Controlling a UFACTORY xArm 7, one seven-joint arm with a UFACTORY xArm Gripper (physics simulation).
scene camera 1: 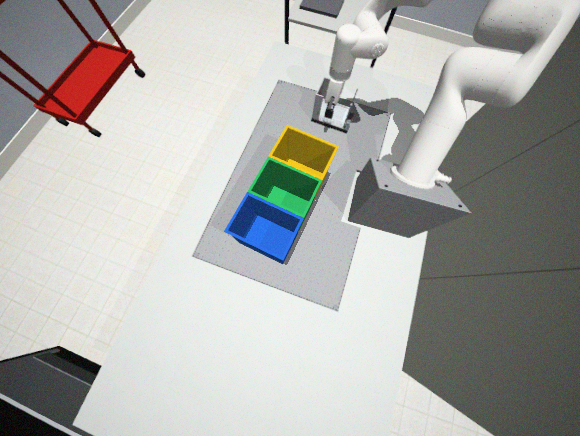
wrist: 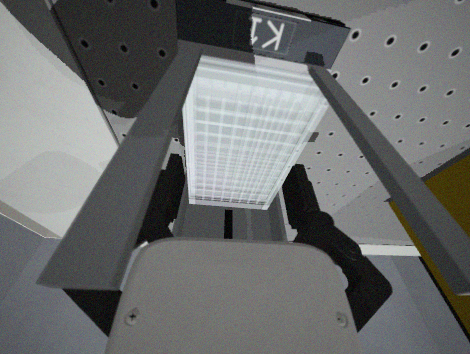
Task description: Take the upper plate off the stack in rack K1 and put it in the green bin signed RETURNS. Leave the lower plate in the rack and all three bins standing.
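Pixels of known places: gripper, fingertip midpoint: (scene camera 1: 331,109) (wrist: 236,170); arm's base, origin of the base link: (scene camera 1: 411,178).
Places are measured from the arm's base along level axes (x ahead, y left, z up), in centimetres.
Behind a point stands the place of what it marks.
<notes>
The clear gridded upper plate (scene camera 1: 342,116) {x 23.9, y -29.8, z -15.6 cm} (wrist: 250,130) {x 25.3, y -31.0, z -15.2 cm} lies on the stack in rack K1 (scene camera 1: 338,128) {x 24.0, y -26.3, z -18.7 cm} (wrist: 322,42) {x 21.0, y -27.2, z -18.2 cm}, between tall grey corner posts. The lower plate cannot be told apart beneath it. My gripper (scene camera 1: 330,111) {x 29.2, y -31.6, z -15.2 cm} (wrist: 236,170) {x 29.2, y -31.6, z -15.2 cm} is open, pointing down over the rack. In the wrist view its black fingers stand on either side of the stack's near end; whether they touch it cannot be told. The green bin (scene camera 1: 290,199) {x 33.6, y 9.7, z -19.6 cm} stands upright between the yellow bin (scene camera 1: 302,155) {x 34.0, y -5.9, z -13.6 cm} (wrist: 447,200) {x 34.2, y -6.2, z -16.6 cm} and the blue bin (scene camera 1: 272,235) {x 35.5, y 24.7, z -19.6 cm}. The RETURNS sign cannot be read.
The rack and bins stand on a grey perforated mat (scene camera 1: 310,280) {x 18.5, y 35.4, z -19.8 cm} on a white table (scene camera 1: 240,350) {x 33.4, y 62.4, z -21.1 cm}. The yellow bin is nearest the rack. The arm's grey base block (scene camera 1: 400,205) {x 2.6, y 10.5, z 1.9 cm} stands right of the bins. A red cart (scene camera 1: 92,82) stands on the floor at the left.
</notes>
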